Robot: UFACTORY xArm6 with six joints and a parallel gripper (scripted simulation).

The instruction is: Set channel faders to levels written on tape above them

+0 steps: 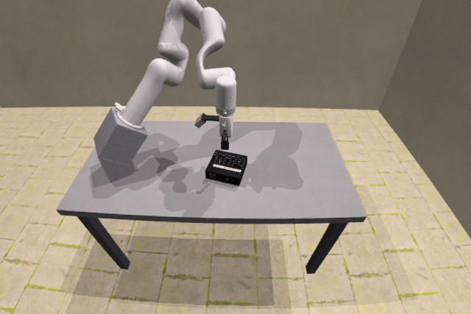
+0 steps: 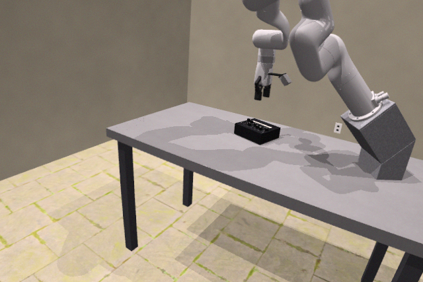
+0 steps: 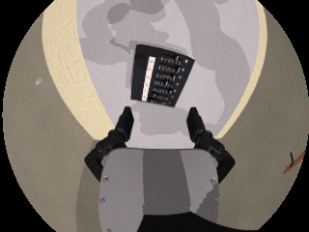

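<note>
Right now my hand is 4 cm short of the fader cap, 1 cm to the left of it and 13 cm above it. Also, from my hand: fader (2 cm to the left, 13 cm below).
</note>
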